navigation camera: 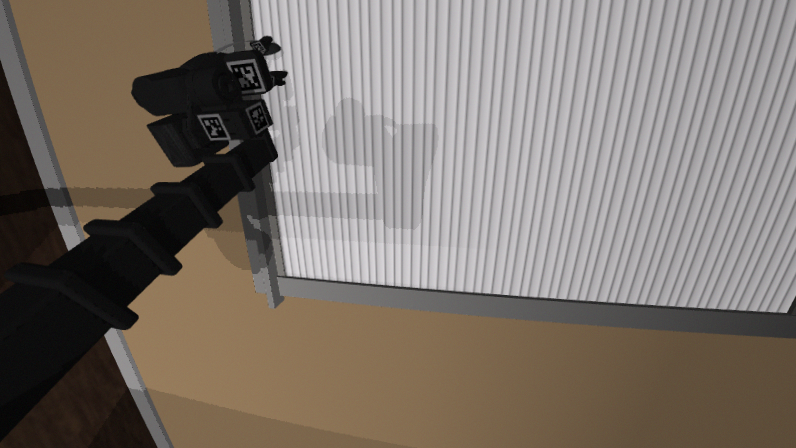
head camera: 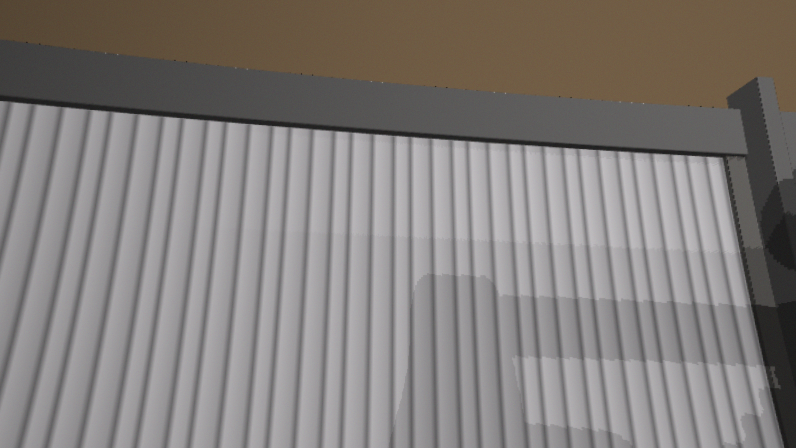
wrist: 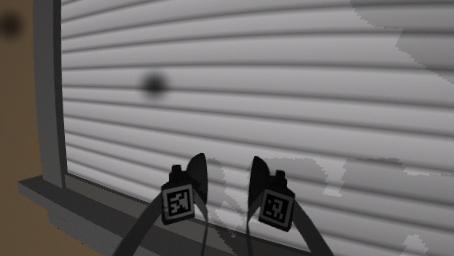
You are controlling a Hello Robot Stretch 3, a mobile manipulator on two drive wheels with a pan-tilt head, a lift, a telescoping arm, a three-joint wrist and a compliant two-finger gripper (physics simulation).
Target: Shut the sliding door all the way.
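Frame: origin at the robot's base, x ahead, y left, z up, level; metres.
Where they show: gripper, fingertip midpoint: (navigation camera: 279,60) (wrist: 227,172).
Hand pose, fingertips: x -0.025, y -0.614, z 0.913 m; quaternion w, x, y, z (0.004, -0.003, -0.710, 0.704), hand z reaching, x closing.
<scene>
After its pixels a point has its place.
A white ribbed panel (head camera: 311,250) {x -0.370, y -0.468, z 1.313 m} (navigation camera: 501,155) {x -0.204, y -0.543, z 1.369 m} (wrist: 250,85) {x -0.039, y -0.617, z 0.985 m} fills much of all three views, set in a grey frame (head camera: 356,105) {x -0.508, y -0.394, z 1.273 m} (navigation camera: 445,301) {x -0.506, y -0.395, z 1.276 m} (wrist: 47,90) {x 0.227, y -0.724, z 0.972 m}. I cannot tell whether it is the sliding door; no handle shows on it, and its full extent is cut off. My gripper (navigation camera: 276,61) {x -0.025, y -0.614, z 0.913 m} (wrist: 227,172) {x -0.025, y -0.614, z 0.913 m} is open, with a gap and no object between its fingertips. In the navigation view it is over the panel's edge beside the frame's side post. Contact with the panel cannot be told. The gripper does not show in the head view.
A tan wall (head camera: 445,44) {x -0.602, y -0.370, z 1.172 m} (navigation camera: 389,389) {x -0.818, y -0.273, z 1.132 m} (wrist: 15,125) {x 0.376, y -0.809, z 0.903 m} surrounds the frame. In the navigation view my dark telescoping arm (navigation camera: 139,239) {x -0.088, y -0.157, z 1.028 m} reaches from the lower left, across a pale baseboard (navigation camera: 41,144) {x -0.155, y -0.556, z 0.065 m} and dark floor (navigation camera: 22,222) {x -0.333, y -0.395, z 0.000 m}. Shadows fall on the panel.
</scene>
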